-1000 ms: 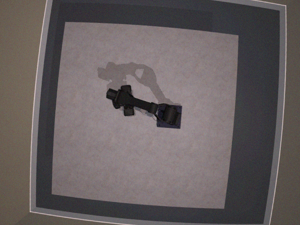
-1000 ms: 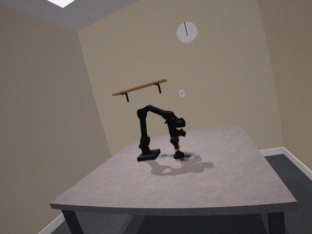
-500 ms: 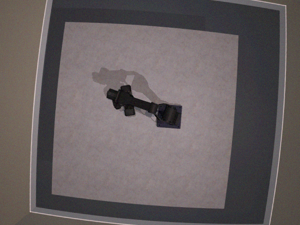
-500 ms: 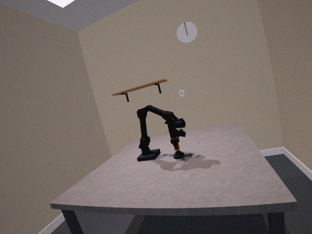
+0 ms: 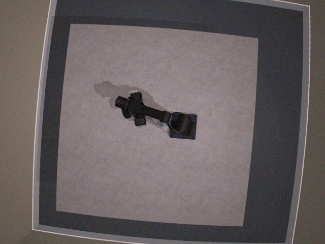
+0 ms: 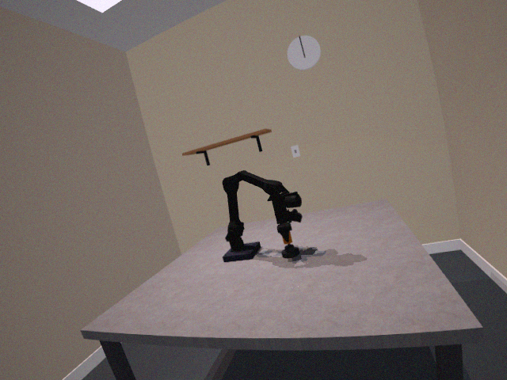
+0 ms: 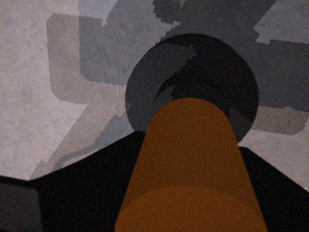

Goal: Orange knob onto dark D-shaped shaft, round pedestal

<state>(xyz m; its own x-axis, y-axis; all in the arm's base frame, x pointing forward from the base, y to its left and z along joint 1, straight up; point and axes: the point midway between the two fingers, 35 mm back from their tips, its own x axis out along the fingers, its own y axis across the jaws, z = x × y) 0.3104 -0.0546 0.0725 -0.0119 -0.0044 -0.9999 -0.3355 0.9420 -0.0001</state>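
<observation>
Now: gripper tip 2 cm below the orange knob. The rest, counted from my gripper tip: round dark pedestal: 4 cm below.
</observation>
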